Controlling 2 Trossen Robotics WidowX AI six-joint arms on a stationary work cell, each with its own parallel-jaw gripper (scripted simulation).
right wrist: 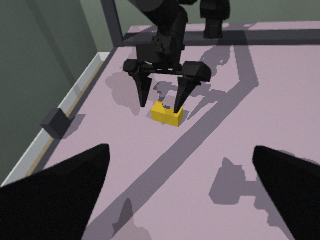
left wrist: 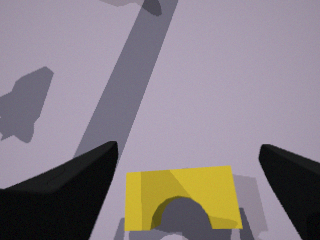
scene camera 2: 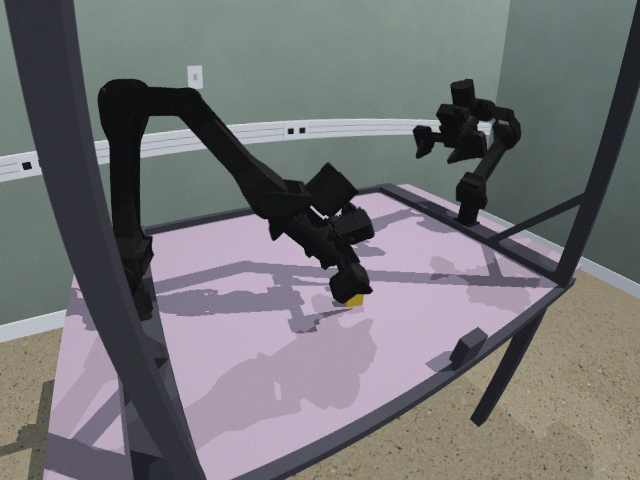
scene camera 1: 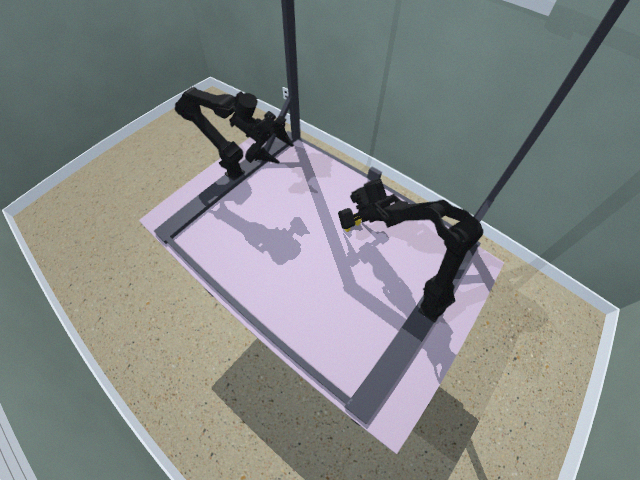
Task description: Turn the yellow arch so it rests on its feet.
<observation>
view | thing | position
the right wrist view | my left gripper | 158, 110
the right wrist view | my right gripper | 181, 152
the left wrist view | my left gripper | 187, 149
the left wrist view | yellow arch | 148, 193
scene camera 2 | my left gripper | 364, 277
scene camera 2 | my right gripper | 431, 159
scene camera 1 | my left gripper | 349, 212
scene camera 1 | my right gripper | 286, 154
</observation>
